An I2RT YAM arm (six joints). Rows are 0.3 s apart.
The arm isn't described. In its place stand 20 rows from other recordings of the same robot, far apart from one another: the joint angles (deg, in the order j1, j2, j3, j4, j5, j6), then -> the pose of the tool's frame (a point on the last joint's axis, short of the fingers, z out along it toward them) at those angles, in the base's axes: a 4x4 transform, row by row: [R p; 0 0 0 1], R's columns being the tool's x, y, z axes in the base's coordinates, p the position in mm.
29.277 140.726 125.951 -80.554 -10.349 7.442 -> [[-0.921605 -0.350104 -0.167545 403.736], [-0.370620 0.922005 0.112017 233.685], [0.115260 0.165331 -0.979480 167.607], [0 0 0 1]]
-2.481 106.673 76.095 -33.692 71.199 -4.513 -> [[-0.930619 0.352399 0.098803 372.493], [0.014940 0.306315 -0.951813 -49.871], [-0.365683 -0.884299 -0.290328 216.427], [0 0 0 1]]
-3.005 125.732 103.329 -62.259 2.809 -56.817 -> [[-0.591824 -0.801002 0.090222 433.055], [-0.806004 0.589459 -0.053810 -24.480], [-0.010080 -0.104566 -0.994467 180.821], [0 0 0 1]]
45.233 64.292 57.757 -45.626 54.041 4.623 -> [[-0.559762 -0.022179 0.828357 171.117], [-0.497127 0.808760 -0.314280 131.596], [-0.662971 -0.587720 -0.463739 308.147], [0 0 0 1]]
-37.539 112.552 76.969 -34.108 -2.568 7.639 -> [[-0.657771 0.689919 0.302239 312.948], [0.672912 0.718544 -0.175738 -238.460], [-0.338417 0.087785 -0.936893 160.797], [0 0 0 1]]
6.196 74.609 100.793 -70.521 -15.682 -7.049 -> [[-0.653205 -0.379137 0.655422 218.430], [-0.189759 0.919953 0.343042 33.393], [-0.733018 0.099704 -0.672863 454.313], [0 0 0 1]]
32.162 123.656 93.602 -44.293 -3.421 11.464 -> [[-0.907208 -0.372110 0.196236 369.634], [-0.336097 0.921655 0.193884 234.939], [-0.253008 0.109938 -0.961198 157.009], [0 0 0 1]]
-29.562 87.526 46.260 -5.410 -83.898 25.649 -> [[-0.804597 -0.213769 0.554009 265.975], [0.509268 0.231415 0.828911 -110.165], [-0.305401 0.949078 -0.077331 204.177], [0 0 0 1]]
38.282 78.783 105.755 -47.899 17.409 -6.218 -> [[-0.238456 -0.399970 0.884965 211.184], [-0.319861 0.892753 0.317303 153.107], [-0.916967 -0.207403 -0.340817 498.488], [0 0 0 1]]
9.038 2.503 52.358 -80.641 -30.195 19.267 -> [[-0.662770 -0.364186 0.654297 -43.947], [0.183362 0.768238 0.613343 11.140], [-0.726026 0.526479 -0.442387 297.371], [0 0 0 1]]
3.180 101.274 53.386 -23.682 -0.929 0.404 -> [[-0.947653 -0.053903 0.314718 314.546], [-0.045589 0.998391 0.033724 18.054], [-0.316030 0.017611 -0.948586 126.919], [0 0 0 1]]
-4.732 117.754 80.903 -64.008 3.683 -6.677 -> [[-0.980278 -0.044013 -0.192662 352.941], [-0.035284 0.998199 -0.048508 -31.510], [0.194450 -0.040753 -0.980065 140.641], [0 0 0 1]]
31.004 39.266 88.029 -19.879 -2.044 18.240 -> [[0.223723 -0.643918 0.731654 23.285], [0.499385 0.720390 0.481304 15.475], [-0.836996 0.257698 0.482731 557.309], [0 0 0 1]]
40.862 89.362 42.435 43.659 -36.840 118.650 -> [[-0.836109 0.505937 0.212012 236.011], [0.205360 -0.069699 0.976202 232.389], [0.508673 0.859750 -0.045623 233.650], [0 0 0 1]]
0.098 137.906 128.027 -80.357 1.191 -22.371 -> [[-0.924046 -0.382259 -0.004083 467.110], [-0.382101 0.923887 -0.020792 0.059], [0.011720 -0.017653 -0.999775 197.958], [0 0 0 1]]
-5.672 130.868 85.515 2.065 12.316 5.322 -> [[-0.656080 0.313269 0.686601 483.646], [0.156226 0.946447 -0.282546 -55.666], [-0.738344 -0.078108 -0.669886 106.416], [0 0 0 1]]
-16.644 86.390 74.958 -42.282 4.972 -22.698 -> [[-0.841558 0.010573 0.540063 305.893], [-0.149649 0.956110 -0.251910 -94.667], [-0.519023 -0.292817 -0.803040 298.990], [0 0 0 1]]
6.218 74.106 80.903 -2.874 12.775 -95.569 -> [[-0.119740 0.056661 0.991187 291.473], [-0.989433 -0.089029 -0.114439 23.838], [0.081760 -0.994416 0.066722 463.421], [0 0 0 1]]
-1.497 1.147 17.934 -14.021 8.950 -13.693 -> [[0.003989 0.187416 0.982273 82.147], [-0.234021 0.955178 -0.181296 -7.687], [-0.972223 -0.229150 0.047670 252.256], [0 0 0 1]]
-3.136 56.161 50.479 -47.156 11.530 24.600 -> [[-0.651012 0.489606 0.580060 187.825], [0.444160 0.865399 -0.231961 -17.417], [-0.615553 0.106630 -0.780849 281.459], [0 0 0 1]]
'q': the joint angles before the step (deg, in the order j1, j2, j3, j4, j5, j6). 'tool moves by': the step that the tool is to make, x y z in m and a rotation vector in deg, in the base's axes. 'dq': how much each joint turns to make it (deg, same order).
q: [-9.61, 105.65, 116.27, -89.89, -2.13, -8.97]
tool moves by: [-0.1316, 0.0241, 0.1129, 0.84, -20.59, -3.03]
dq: [0.00, -22.01, 4.19, -5.75, -2.89, 4.34]
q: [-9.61, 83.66, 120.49, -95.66, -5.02, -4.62]
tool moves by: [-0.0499, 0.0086, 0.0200, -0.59, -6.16, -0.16]
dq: [-0.01, -7.40, 0.11, -1.30, -0.28, 0.38]
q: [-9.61, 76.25, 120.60, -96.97, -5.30, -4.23]
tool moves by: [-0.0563, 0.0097, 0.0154, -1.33, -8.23, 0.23]
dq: [0.03, -8.45, -0.23, 0.10, -0.18, -0.11]
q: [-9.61, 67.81, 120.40, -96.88, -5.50, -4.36]
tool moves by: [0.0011, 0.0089, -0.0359, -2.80, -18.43, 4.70]
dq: [5.46, -16.65, -28.65, 30.62, 0.91, -0.06]
